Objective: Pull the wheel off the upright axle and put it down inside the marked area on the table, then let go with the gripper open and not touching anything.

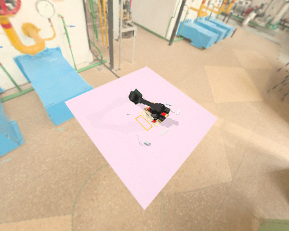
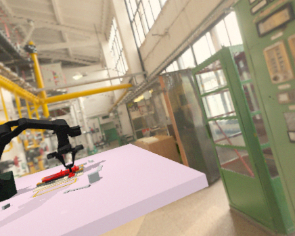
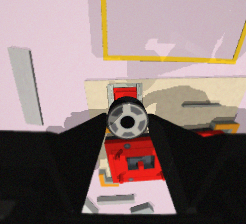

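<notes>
My gripper tip is now 90 mm to the right of the beige baseplate, 60 mm past it and 60 mm above it. The rest, counted from my gripper tip: dark wheel (right at my gripper tip).
</notes>
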